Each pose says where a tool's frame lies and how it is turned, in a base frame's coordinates. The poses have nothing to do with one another.
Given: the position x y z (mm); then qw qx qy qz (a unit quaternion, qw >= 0).
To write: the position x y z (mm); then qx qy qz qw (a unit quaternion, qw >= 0). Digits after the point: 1 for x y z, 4 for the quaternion.
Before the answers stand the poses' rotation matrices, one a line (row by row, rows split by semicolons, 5 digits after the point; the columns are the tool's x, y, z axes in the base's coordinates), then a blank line. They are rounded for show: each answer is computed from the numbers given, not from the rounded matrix.
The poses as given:
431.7 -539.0 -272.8 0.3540 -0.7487 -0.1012 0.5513
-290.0 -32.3 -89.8 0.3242 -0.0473 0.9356 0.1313
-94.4 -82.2 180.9 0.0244 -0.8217 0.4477 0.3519
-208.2 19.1 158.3 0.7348 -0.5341 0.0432 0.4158
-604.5 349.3 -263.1 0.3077 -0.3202 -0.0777 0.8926
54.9 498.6 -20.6 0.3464 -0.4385 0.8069 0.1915
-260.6 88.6 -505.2 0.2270 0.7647 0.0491 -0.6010
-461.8 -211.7 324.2 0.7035 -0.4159 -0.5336 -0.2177
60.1 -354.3 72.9 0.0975 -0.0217 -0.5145 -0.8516
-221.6 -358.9 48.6 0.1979 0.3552 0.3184 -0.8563
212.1 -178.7 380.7 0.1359 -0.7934 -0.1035 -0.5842
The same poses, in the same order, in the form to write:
0.37168 -0.23877 -0.89713; 0.54184 -0.72890 0.41848; -0.75384 -0.64164 -0.14154
-0.78530 -0.17365 0.59426; -0.00337 0.96104 0.27638; -0.61911 0.21503 -0.75529
0.35150 -0.75288 -0.55643; -0.71854 -0.59796 0.35517; -0.60013 0.27498 -0.75116
0.65047 -0.65724 -0.38069; 0.56494 0.08365 0.82088; -0.50767 -0.74903 0.42571
-0.60558 -0.49956 -0.61945; 0.59908 -0.79856 0.05834; -0.52382 -0.33577 0.78286
-0.37547 -0.84029 0.39106; -0.57496 0.54211 0.61281; -0.72694 0.00525 -0.68668
0.27271 0.34798 -0.89696; -0.19778 -0.89211 -0.40623; -0.94155 0.28818 -0.17446
0.33576 0.75015 -0.56969; 0.13754 0.55927 0.81749; 0.93185 -0.35284 0.08460
-0.98004 0.18841 -0.06337; -0.14375 -0.45152 0.88061; 0.13730 0.87214 0.46959
-0.66932 0.56514 -0.48231; -0.11274 -0.71890 -0.68591; -0.73437 -0.40472 0.54489
0.29596 0.32303 0.89892; 0.00545 -0.94164 0.33659; 0.95518 -0.09472 -0.28045

431.7 -539.0 -272.8 -0.7487 -0.1012 0.5513 0.3540
-290.0 -32.3 -89.8 -0.0473 0.9356 0.1313 0.3242
-94.4 -82.2 180.9 -0.8217 0.4477 0.3519 0.0244
-208.2 19.1 158.3 -0.5341 0.0432 0.4158 0.7348
-604.5 349.3 -263.1 -0.3202 -0.0777 0.8926 0.3077
54.9 498.6 -20.6 -0.4385 0.8069 0.1915 0.3464
-260.6 88.6 -505.2 0.7647 0.0491 -0.6010 0.2270
-461.8 -211.7 324.2 -0.4159 -0.5336 -0.2177 0.7035
60.1 -354.3 72.9 -0.0217 -0.5145 -0.8516 0.0975
-221.6 -358.9 48.6 0.3552 0.3184 -0.8563 0.1979
212.1 -178.7 380.7 -0.7934 -0.1035 -0.5842 0.1359

